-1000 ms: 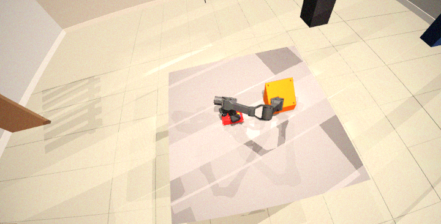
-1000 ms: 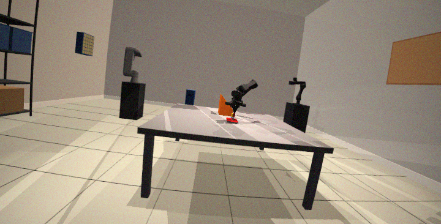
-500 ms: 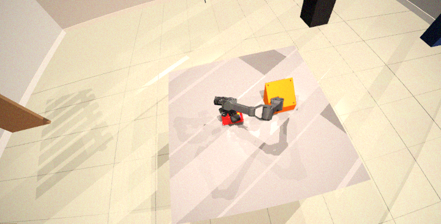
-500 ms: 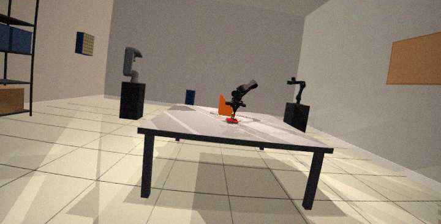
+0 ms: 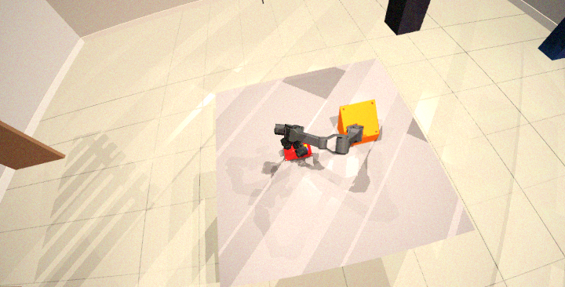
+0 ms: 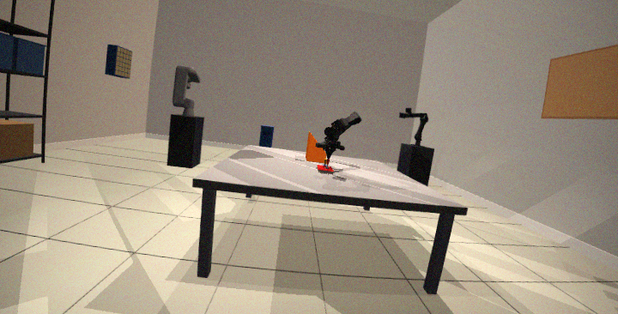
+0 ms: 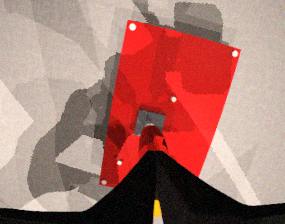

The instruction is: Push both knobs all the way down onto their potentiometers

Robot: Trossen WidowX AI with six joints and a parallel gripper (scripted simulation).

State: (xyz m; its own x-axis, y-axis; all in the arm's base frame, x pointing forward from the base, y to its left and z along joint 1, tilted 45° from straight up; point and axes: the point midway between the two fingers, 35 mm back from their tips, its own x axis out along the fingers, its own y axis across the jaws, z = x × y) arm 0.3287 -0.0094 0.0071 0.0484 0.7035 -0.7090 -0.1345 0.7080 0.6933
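Now: the red knob 1 cm below my gripper tip. From my gripper tip the other things lie so: potentiometer knob (5 cm behind, 3 cm below, 1 cm to the right).
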